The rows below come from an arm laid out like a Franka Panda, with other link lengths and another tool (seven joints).
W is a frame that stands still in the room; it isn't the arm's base.
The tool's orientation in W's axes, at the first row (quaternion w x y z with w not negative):
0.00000 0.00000 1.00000 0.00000
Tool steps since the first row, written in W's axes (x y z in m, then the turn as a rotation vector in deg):
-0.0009 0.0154 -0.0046 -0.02 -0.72 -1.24
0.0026 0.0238 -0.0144 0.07 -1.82 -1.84
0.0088 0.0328 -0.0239 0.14 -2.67 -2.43
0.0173 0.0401 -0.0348 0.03 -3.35 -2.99
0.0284 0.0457 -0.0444 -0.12 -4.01 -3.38
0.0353 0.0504 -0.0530 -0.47 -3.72 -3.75
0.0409 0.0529 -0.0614 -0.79 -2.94 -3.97
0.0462 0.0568 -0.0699 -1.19 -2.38 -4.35
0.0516 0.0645 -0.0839 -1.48 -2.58 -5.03
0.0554 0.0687 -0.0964 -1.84 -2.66 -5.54
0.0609 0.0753 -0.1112 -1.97 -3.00 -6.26
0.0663 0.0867 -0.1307 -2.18 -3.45 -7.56
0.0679 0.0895 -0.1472 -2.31 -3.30 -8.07
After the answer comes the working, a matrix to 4 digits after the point.
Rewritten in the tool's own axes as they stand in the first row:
0.0009 0.0154 0.0046 0.02 -0.72 1.24
-0.0026 0.0238 0.0144 -0.07 -1.82 1.84
-0.0088 0.0328 0.0239 -0.14 -2.67 2.43
-0.0173 0.0401 0.0348 -0.03 -3.35 2.99
-0.0284 0.0457 0.0444 0.12 -4.01 3.38
-0.0353 0.0504 0.0530 0.47 -3.72 3.75
-0.0409 0.0529 0.0614 0.79 -2.94 3.97
-0.0462 0.0568 0.0699 1.19 -2.38 4.35
-0.0516 0.0645 0.0839 1.48 -2.58 5.03
-0.0554 0.0687 0.0964 1.84 -2.66 5.54
-0.0609 0.0753 0.1112 1.97 -3.00 6.26
-0.0663 0.0867 0.1307 2.18 -3.45 7.56
-0.0679 0.0895 0.1472 2.31 -3.30 8.07

The tool's axes in the first row as the columns of a matrix, in W's axes (rounded; the answer above uses it unrounded):
-1.0000 0.0000 0.0000
0.0000 1.0000 0.0000
0.0000 0.0000 -1.0000

